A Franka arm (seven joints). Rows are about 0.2 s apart.
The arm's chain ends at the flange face. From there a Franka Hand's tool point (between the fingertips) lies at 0.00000 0.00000 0.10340 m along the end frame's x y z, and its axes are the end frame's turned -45 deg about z.
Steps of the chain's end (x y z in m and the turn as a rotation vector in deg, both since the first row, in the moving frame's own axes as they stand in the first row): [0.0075, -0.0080, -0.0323, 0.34, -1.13, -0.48]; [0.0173, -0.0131, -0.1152, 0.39, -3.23, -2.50]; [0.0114, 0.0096, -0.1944, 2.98, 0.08, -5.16]
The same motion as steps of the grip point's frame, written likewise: [0.0099, -0.0022, -0.0323, 1.04, -0.56, -0.48]; [0.0178, -0.0016, -0.1154, 2.56, -2.01, -2.50]; [0.0050, 0.0110, -0.1945, 2.05, 2.16, -5.16]
